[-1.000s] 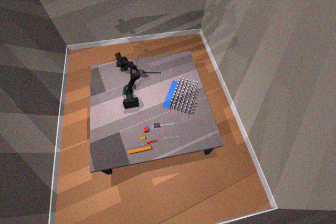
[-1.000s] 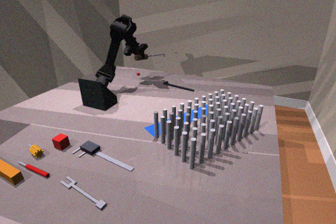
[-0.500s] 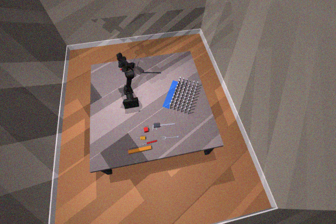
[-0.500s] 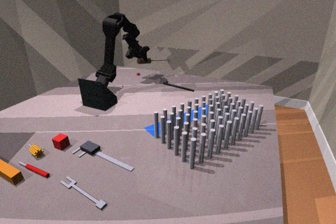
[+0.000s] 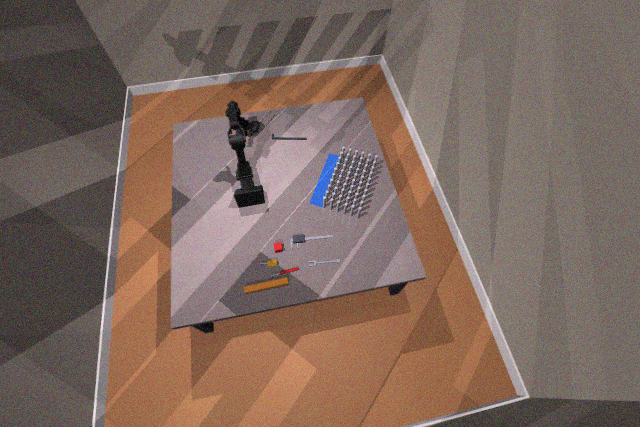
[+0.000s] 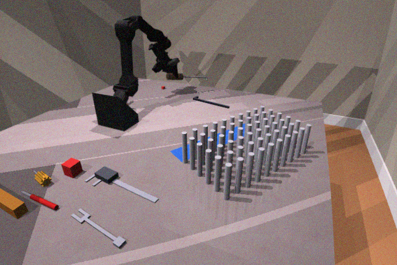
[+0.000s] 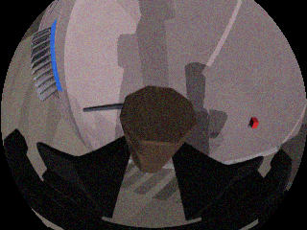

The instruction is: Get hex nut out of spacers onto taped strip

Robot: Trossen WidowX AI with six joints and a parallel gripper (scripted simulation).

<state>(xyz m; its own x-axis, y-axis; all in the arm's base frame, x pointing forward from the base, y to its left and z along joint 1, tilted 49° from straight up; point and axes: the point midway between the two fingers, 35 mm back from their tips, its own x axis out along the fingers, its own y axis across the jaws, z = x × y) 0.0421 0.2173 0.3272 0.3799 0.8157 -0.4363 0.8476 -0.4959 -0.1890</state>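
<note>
Right now the brown-handled tool is 80 mm to the left of my gripper tip, 50 mm ahead of it and 10 mm below it. Round my gripper tip: yellow piece (820 mm to the right, 100 mm below, 40 mm ahead); blue taped strip (400 mm ahead, 330 mm to the right, 110 mm below); red cube (740 mm to the right, 90 mm below, 80 mm ahead).
</note>
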